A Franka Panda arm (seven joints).
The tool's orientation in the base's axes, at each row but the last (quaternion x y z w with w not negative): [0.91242 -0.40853 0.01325 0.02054]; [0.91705 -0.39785 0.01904 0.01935]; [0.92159 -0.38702 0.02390 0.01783]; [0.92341 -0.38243 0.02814 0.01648]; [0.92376 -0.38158 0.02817 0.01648]
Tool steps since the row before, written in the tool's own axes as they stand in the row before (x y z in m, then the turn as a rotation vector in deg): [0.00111 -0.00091 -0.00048 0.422 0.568 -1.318]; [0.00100 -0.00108 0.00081 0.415 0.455 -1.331]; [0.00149 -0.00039 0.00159 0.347 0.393 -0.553]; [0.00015 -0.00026 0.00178 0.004 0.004 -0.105]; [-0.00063 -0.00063 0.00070 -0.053 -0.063 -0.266]
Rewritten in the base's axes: [0.00141 -0.00020 0.00050 -0.153 -0.629 1.349]; [0.00149 -0.00003 -0.00078 -0.075 -0.546 1.359]; [0.00137 -0.00087 -0.00151 -0.055 -0.494 0.578]; [0.00036 -0.00001 -0.00177 -0.004 0.000 0.105]; [0.00003 0.00085 -0.00074 -0.004 0.096 0.261]
